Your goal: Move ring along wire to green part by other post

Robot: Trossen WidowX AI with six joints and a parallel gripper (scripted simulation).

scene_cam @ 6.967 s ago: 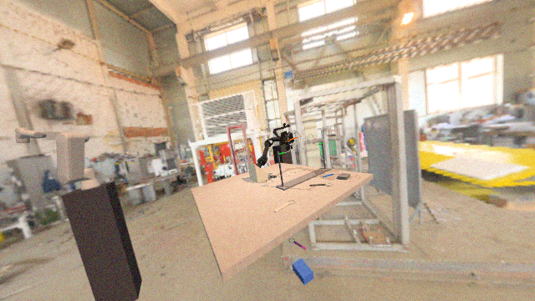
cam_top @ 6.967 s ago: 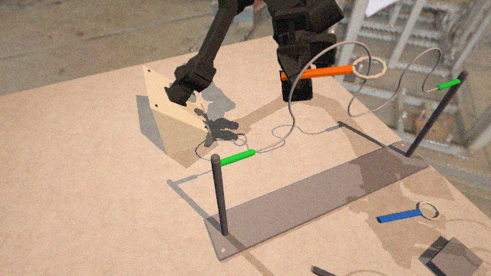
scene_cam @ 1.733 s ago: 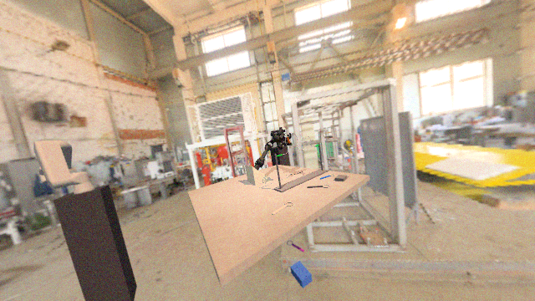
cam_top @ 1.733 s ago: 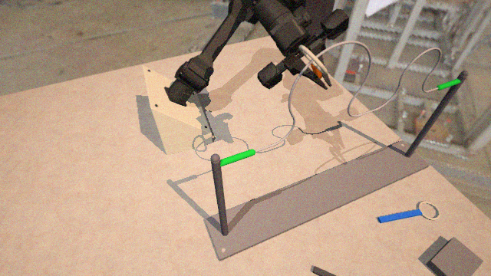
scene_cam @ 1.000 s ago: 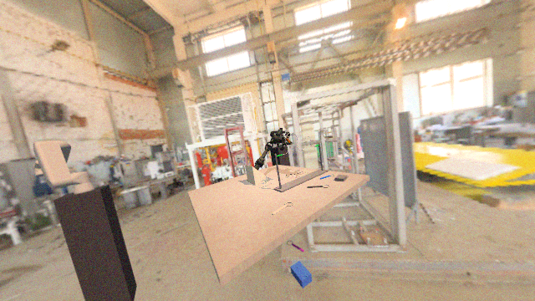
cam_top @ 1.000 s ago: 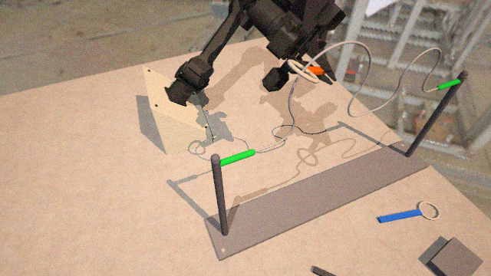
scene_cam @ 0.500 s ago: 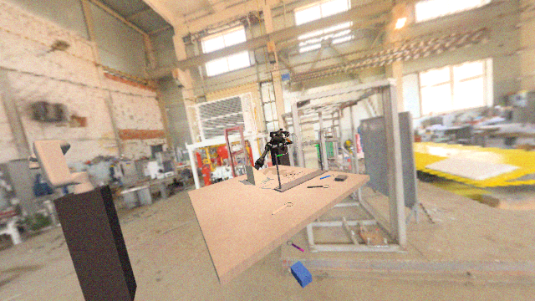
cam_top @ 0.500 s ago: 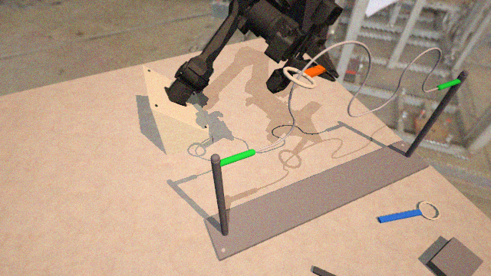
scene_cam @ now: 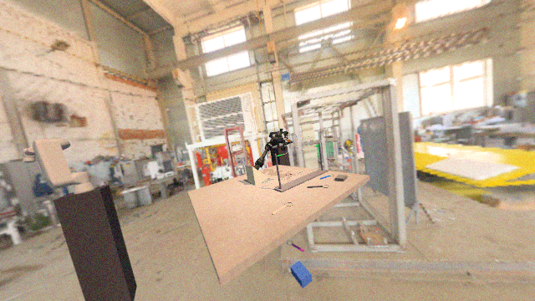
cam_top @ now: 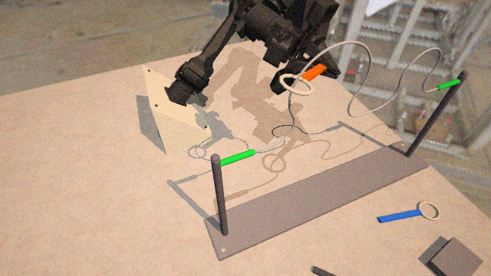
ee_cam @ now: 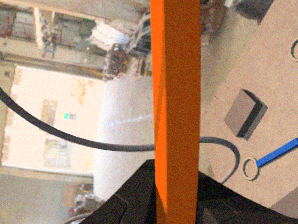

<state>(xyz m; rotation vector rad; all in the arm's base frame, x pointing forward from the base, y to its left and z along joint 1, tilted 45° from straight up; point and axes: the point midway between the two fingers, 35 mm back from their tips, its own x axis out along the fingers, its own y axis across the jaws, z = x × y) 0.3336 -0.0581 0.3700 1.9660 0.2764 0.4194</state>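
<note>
Right now my gripper tip is 10 mm short of the orange-handled ring, 80 mm to the left of it and 30 mm below it. Also, from my gripper tip: dark-handled ring 270 mm ahead, 40 mm to the right, 380 mm below; blue-handled ring 200 mm ahead, 220 mm to the left, 380 mm below; grey block 330 mm ahead, 190 mm to the left, 370 mm below.
</note>
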